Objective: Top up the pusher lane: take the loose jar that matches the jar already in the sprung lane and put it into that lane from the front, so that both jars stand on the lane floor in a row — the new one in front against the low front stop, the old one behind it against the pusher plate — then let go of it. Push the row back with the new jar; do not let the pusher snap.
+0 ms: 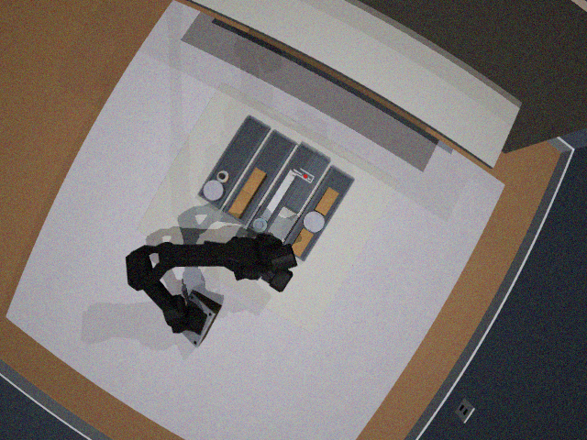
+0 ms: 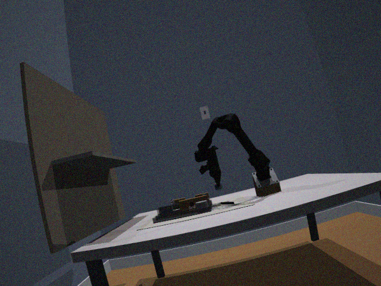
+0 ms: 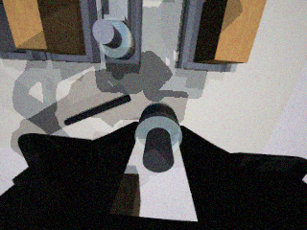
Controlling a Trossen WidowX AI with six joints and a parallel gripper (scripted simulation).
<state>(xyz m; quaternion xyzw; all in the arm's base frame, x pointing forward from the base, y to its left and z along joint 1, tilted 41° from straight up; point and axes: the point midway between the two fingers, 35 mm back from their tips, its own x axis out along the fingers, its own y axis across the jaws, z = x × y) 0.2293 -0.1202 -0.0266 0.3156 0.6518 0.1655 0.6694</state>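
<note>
Right now my gripper tip is 120 mm to the right of the black bar and 90 mm above it. Round my gripper tip: wall shelf: 600 mm ahead, 10 mm to the right, 270 mm above; then red mark: 270 mm ahead, 30 mm to the right, 30 mm below.
</note>
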